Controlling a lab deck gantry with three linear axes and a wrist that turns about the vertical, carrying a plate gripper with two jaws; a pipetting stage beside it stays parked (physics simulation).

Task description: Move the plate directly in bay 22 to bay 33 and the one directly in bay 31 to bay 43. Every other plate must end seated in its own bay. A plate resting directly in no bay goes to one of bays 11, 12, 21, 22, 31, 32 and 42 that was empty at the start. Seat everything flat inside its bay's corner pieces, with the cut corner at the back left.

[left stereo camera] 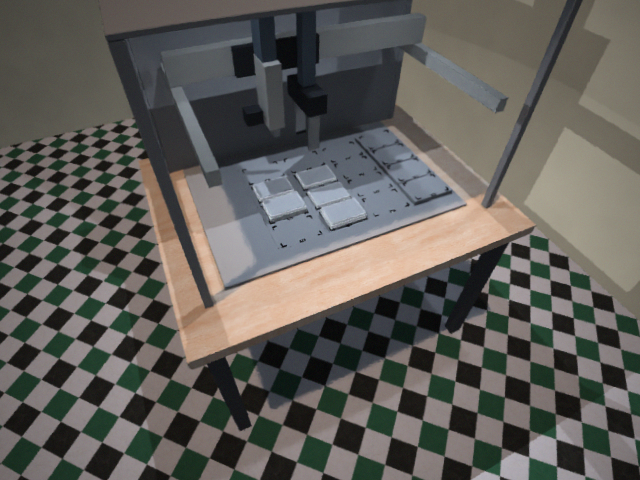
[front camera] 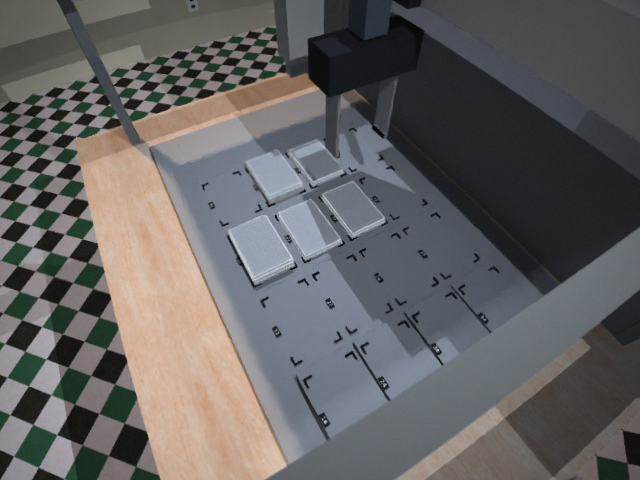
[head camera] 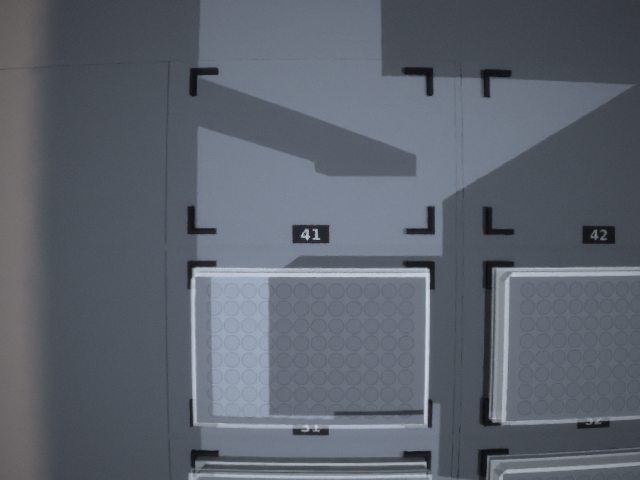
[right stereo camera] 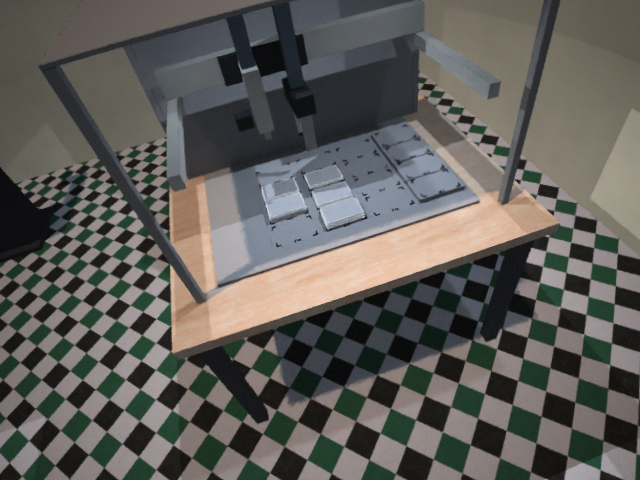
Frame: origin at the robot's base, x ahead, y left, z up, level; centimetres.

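Seen in the pictures: gripper, between the fingertips: (left stereo camera: 307,140) (front camera: 356,141) (right stereo camera: 307,141); robot's base, origin of its link: (left stereo camera: 283,246) (front camera: 203,186) (right stereo camera: 277,246).
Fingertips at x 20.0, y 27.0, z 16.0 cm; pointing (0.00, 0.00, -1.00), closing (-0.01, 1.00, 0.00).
Pixels of each thing's middle, then the offset from my fingertips to it. "*": a spot on its surface instead.
- bay 31 plate, middle of its body: (head camera: 310,348) (front camera: 315,161) (left stereo camera: 273,188) (right stereo camera: 280,190) dx -13.6, dy -1.3, dz -15.3 cm
- bay 32 plate, middle of its body: (head camera: 604,344) (front camera: 352,207) (left stereo camera: 316,176) (right stereo camera: 323,176) dx +2.8, dy -1.3, dz -15.3 cm
- bay 22 plate, middle of its body: (front camera: 308,227) (right stereo camera: 332,194) (left stereo camera: 328,194) dx +2.8, dy -12.0, dz -15.3 cm
- bay 21 plate, middle of its body: (front camera: 273,173) (left stereo camera: 284,205) (right stereo camera: 285,205) dx -13.6, dy -12.0, dz -14.0 cm
- bay 12 plate, middle of its body: (front camera: 260,245) (right stereo camera: 341,211) (left stereo camera: 343,211) dx +2.8, dy -22.7, dz -14.0 cm
- Bay 33, a spot on its surface: (front camera: 378,277) * dx +19.2, dy -5.9, dz -16.0 cm
- bay 43, a spot on its surface: (front camera: 422,253) * dx +19.1, dy +4.8, dz -16.0 cm
My gripper (front camera: 360,144) (left stereo camera: 307,140) (right stereo camera: 305,140) is open, with no plate between its jaws, above the back left of the deck. The bay 31 plate (front camera: 315,162) (head camera: 330,346) lies among its corner pieces, lit on its left part. The bay 32 plate (front camera: 353,208) (head camera: 573,346) shows a cut back left corner. The bay 22 plate (front camera: 309,228) (left stereo camera: 329,194) lies in front of it. The bay 21 plate (front camera: 273,175) (right stereo camera: 285,205) and bay 12 plate (front camera: 261,249) (right stereo camera: 341,211) look thicker; whether they are stacks is unclear. Bay 33 (front camera: 378,277) and bay 43 (front camera: 422,253) hold no plate.
Bays 41 (head camera: 310,234) and 42 (head camera: 598,235) lie behind the plates, with shadows across them. The parked pipetting stage (left stereo camera: 269,98) (right stereo camera: 256,100) hangs left of the gripper. A dark back panel (front camera: 496,155) rises behind the deck. Frame posts (left stereo camera: 527,113) stand at the table corners.
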